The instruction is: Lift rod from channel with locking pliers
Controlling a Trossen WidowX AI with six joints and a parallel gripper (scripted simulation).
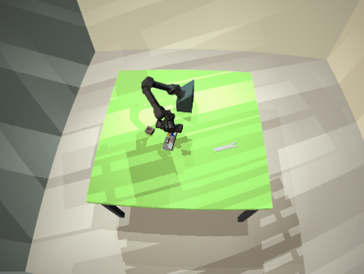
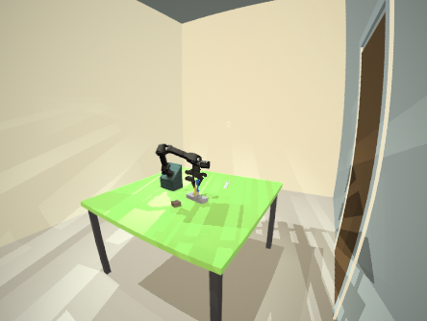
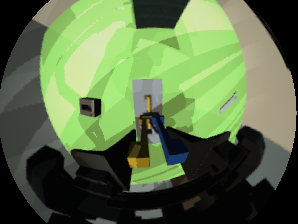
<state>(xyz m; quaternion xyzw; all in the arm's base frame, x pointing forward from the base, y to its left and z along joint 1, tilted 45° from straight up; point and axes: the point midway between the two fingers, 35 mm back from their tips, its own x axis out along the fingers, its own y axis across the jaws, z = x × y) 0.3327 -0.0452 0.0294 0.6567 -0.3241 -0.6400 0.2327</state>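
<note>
Now: the yellow handle 10 mm to the right of my gripper tip. Also, from my gripper tip: brown holster: 60 mm behind, 170 mm to the right, 90 mm below; then grey channel block: 90 mm below; then orange rod: 90 mm below.
</note>
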